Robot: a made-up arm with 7 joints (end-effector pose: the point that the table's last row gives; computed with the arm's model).
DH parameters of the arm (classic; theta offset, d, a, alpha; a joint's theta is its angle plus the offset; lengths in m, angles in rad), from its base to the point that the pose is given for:
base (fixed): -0.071 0 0 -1.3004
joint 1: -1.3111 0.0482 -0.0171 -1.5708
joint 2: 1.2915 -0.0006 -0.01 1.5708
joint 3: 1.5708 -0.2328 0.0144 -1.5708
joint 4: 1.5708 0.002 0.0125 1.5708
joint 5: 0 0.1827 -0.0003 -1.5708
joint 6: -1.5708 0 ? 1.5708
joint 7: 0 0 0 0
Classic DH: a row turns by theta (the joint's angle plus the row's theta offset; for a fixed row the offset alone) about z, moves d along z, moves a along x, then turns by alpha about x.
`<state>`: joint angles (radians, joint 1 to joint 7).
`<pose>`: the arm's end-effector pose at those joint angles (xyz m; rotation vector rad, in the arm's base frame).
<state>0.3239 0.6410 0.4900 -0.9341 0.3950 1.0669 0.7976</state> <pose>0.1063 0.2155 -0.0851 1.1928 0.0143 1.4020</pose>
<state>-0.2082 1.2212 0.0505 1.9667 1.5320 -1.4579 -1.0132</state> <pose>-0.0514 0.4155 -0.1865 0.0709 1.6530 -1.8847</pose>
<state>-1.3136 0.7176 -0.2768 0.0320 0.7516 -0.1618 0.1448</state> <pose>0.3554 0.0458 0.1006 1.3797 -1.2845 0.1679</pose>
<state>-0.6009 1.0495 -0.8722 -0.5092 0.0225 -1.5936 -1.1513</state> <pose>0.1522 0.0669 -0.1072 1.0119 -1.7988 -2.3500</pose>
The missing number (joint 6, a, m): 0.0568
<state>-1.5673 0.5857 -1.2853 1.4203 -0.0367 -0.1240 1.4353</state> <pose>0.4741 0.1491 -0.0634 1.3295 -0.9557 1.0149</pose>
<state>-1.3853 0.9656 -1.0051 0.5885 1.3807 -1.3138 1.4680</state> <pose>0.3838 0.1373 -0.0814 1.0300 -1.6136 -1.0411</pose>
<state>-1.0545 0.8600 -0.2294 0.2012 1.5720 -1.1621 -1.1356</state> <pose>0.3636 0.1214 -0.0358 -2.7428 -0.4998 1.1655</pose>
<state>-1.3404 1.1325 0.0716 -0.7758 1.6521 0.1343 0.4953</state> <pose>0.1316 0.0719 0.1780 -1.3577 1.9459 -1.6854</pose>
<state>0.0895 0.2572 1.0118 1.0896 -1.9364 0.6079 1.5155</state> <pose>-0.0564 0.2571 -0.4051 1.7527 -1.6046 -1.7831</pose>
